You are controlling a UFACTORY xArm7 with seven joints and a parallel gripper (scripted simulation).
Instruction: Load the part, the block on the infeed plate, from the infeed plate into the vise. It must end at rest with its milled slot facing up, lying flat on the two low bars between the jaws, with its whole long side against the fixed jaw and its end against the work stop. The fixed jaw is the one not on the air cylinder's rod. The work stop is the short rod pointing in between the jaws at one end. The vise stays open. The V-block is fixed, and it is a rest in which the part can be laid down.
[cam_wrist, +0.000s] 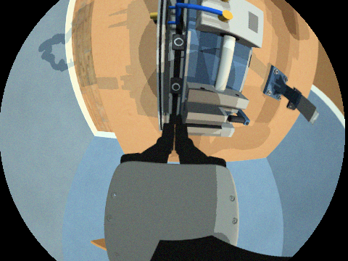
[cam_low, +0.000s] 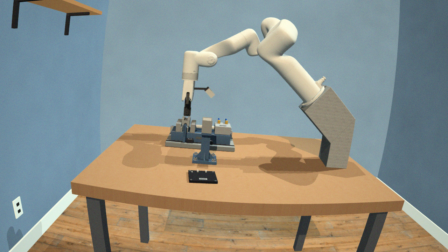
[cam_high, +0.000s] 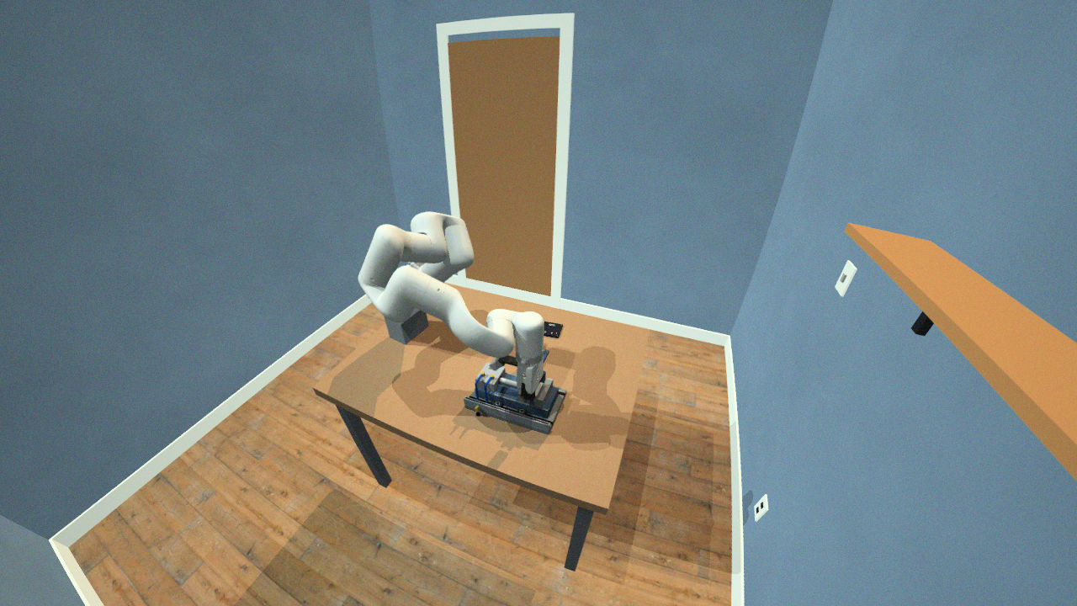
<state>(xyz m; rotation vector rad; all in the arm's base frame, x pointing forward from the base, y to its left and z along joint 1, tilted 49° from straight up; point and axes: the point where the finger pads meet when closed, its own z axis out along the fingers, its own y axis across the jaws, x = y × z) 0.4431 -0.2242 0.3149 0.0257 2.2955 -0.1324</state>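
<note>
Now: the grey block 50 mm to the left of my hand and 30 mm below it. Also, from my hand: fixed jaw (30 mm ahead, 60 mm to the left, 50 mm below); then moving jaw (30 mm behind, 70 mm to the left, 50 mm below); then work stop (10 mm ahead, 110 mm to the left, 40 mm below).
</note>
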